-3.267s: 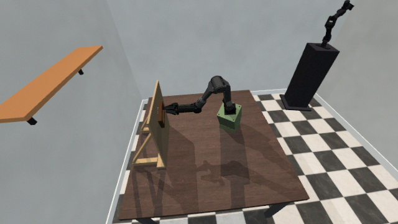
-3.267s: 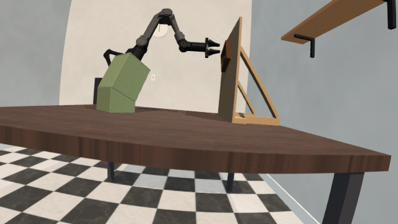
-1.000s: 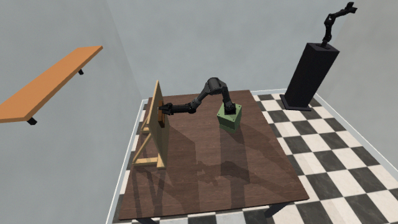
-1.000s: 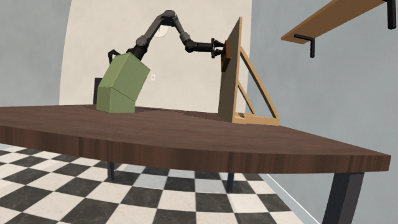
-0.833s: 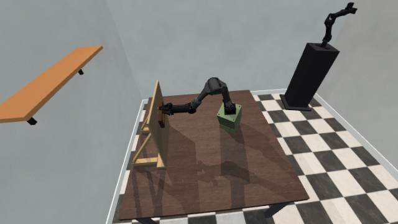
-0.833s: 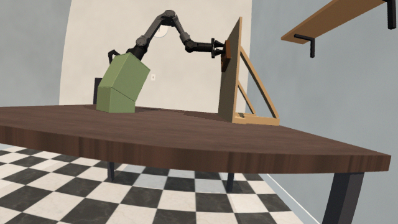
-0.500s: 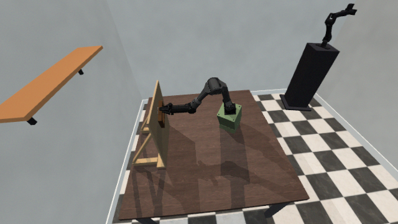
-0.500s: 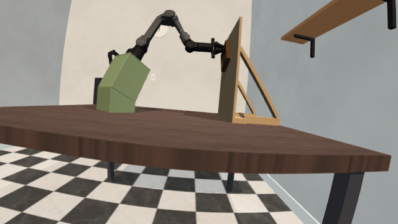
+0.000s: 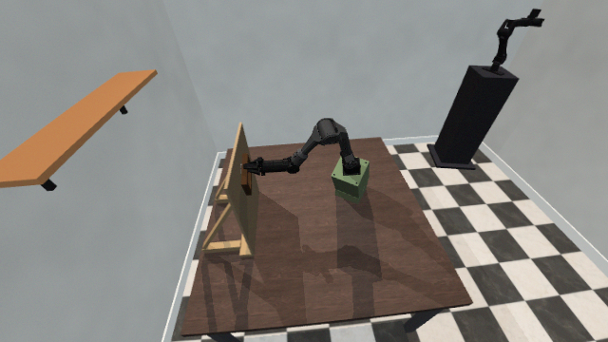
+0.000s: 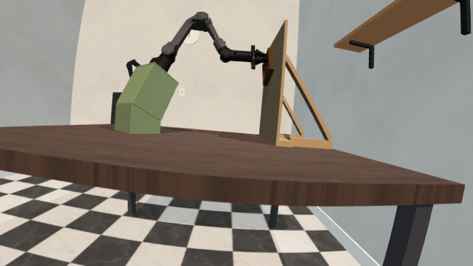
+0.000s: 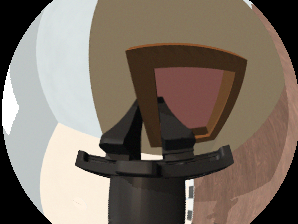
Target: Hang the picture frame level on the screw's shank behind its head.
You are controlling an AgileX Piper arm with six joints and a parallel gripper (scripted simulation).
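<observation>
Right now my hand is 1 cm short of the brown picture frame, 1 cm to the left of it and 6 cm above it.
</observation>
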